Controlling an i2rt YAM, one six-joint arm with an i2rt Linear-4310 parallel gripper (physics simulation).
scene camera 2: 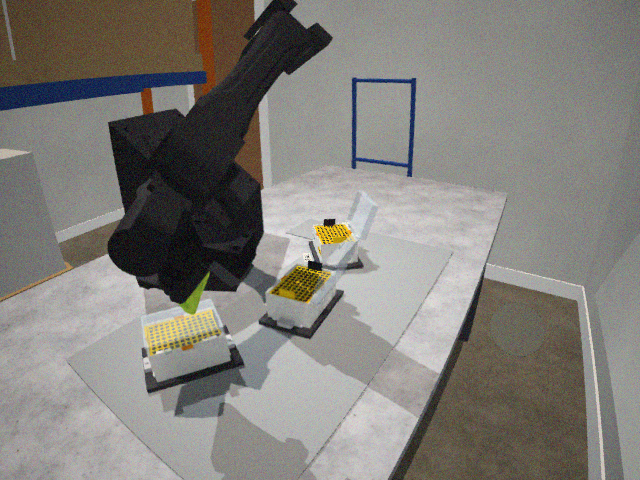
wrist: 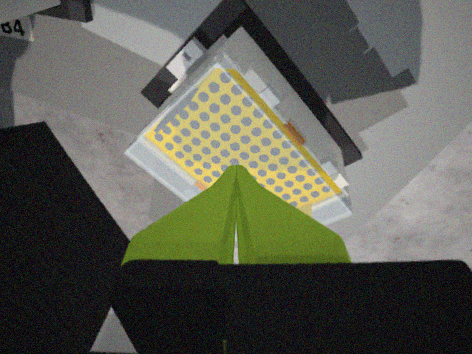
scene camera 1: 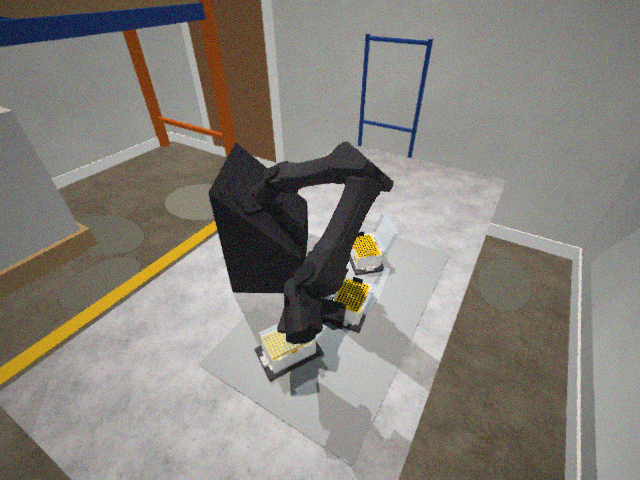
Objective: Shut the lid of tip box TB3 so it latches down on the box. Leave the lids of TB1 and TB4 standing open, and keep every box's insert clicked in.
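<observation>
The nearest box, taken as TB3 though its label is not legible, has a clear lid low over its yellow insert. Whether the lid is fully down or latched cannot be told. My gripper is shut and empty, its green tips above the lid; contact is unclear. In scene camera 1 the arm hides the tips. The middle box is taken as TB4; "04" shows in the wrist view. Its lid stands open. The far box, taken as TB1, has its lid open. Both yellow inserts appear seated.
The boxes stand on black bases on a grey mat. The black arm reaches over the nearest box, close to the middle box. A blue frame stands behind the table. The table's right edge drops to a brown floor.
</observation>
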